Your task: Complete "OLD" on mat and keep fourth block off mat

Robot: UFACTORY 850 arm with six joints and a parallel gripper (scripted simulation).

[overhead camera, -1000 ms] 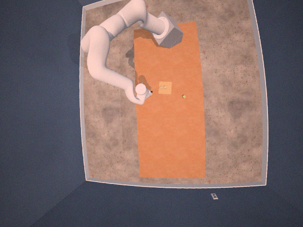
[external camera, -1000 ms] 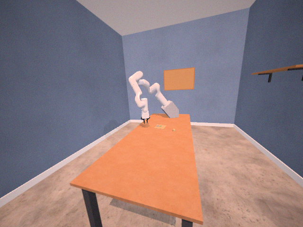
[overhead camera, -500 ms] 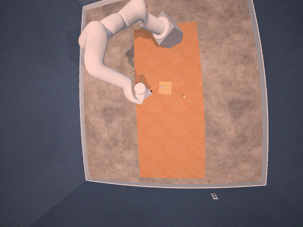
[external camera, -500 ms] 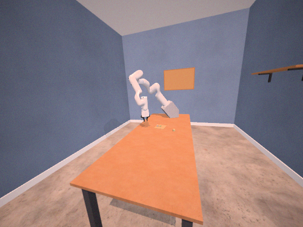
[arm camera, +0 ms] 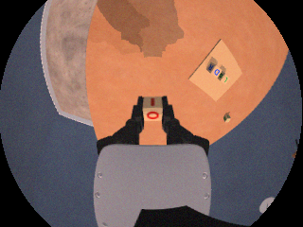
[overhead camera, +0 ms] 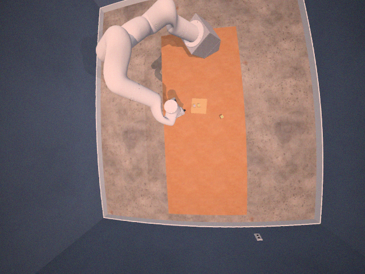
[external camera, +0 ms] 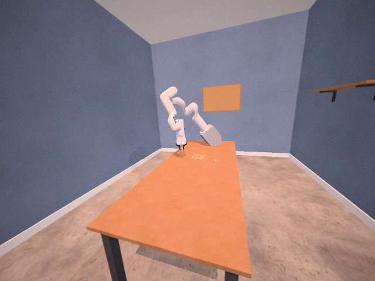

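Now: the light tan mat 170 mm to the left of my hand, 120 mm below it and 70 mm behind it.
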